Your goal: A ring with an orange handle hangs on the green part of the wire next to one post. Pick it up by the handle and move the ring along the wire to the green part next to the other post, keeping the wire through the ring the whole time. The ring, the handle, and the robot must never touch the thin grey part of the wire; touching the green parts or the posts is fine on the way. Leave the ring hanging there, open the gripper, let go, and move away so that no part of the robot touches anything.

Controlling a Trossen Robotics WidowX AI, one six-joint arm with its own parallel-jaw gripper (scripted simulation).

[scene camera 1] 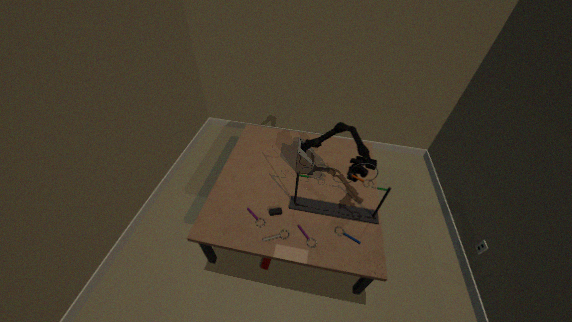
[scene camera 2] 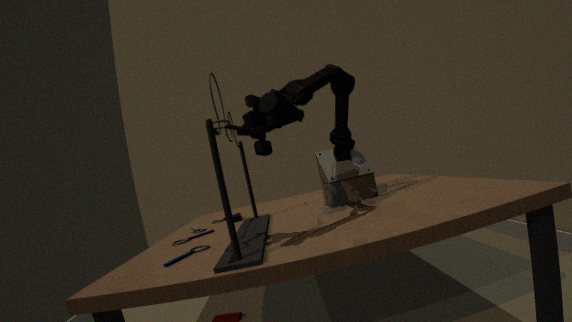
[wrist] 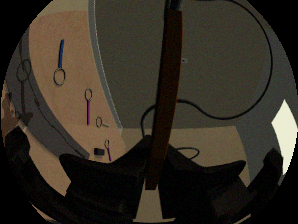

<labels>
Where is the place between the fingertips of my gripper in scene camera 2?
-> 237, 133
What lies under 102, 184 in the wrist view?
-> My gripper.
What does my gripper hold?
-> A ring.
</labels>
